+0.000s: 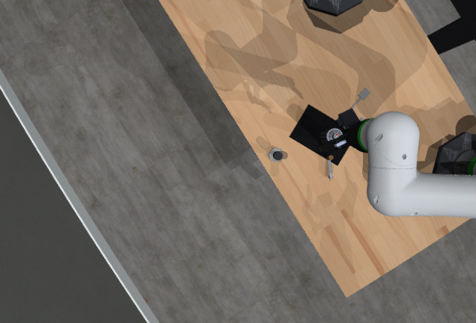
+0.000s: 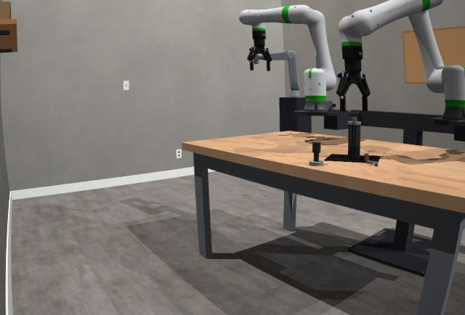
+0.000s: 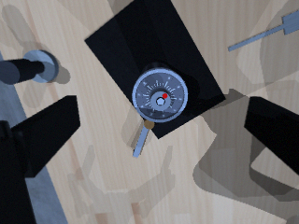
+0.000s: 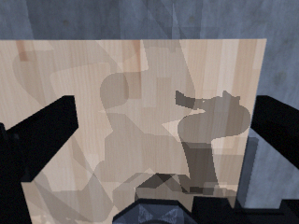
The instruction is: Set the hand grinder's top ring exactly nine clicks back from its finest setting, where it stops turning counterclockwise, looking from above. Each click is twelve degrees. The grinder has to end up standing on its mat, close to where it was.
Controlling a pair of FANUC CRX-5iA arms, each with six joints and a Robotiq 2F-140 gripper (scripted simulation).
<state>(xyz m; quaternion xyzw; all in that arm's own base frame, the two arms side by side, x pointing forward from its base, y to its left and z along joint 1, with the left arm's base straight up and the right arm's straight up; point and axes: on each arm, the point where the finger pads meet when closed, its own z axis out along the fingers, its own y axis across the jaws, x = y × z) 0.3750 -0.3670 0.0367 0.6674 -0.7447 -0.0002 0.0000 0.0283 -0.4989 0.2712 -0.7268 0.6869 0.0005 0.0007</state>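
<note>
My left gripper is now 6 cm above the top ring. From my left hand the other things lie so: crank handle: 20 cm below, 12 cm to the left, 5 cm ahead; thin flat-ended tool: 22 cm below, 22 cm behind, 3 cm to the right; black mat: 22 cm below.
</note>
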